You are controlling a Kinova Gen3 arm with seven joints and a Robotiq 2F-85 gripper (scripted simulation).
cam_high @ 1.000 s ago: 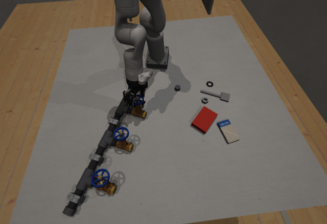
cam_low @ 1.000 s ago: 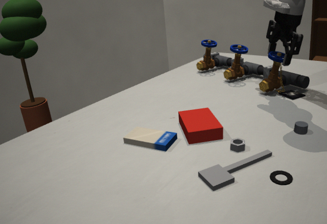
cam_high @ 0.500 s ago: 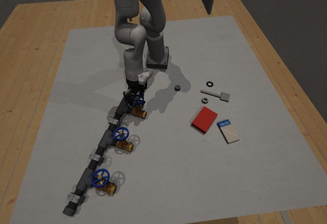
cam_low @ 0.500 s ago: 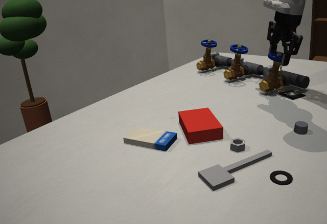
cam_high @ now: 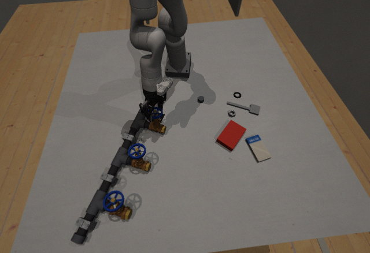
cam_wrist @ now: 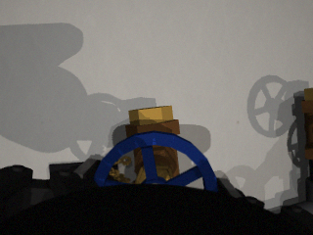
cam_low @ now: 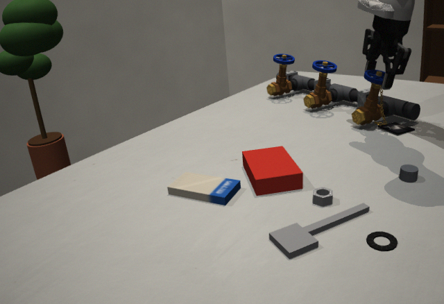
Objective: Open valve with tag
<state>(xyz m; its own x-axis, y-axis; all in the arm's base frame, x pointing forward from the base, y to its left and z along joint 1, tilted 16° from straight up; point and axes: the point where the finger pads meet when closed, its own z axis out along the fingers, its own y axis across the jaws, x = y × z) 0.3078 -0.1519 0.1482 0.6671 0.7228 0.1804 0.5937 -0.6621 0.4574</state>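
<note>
The black tag lies 4 cm behind my hand and 12 cm below it. Also, from my hand: red block 13 cm ahead, 31 cm to the left, 11 cm below; small grey cylinder 10 cm behind, 23 cm to the left, 11 cm below; grey paddle-shaped tool 44 cm to the left, 12 cm below.
</note>
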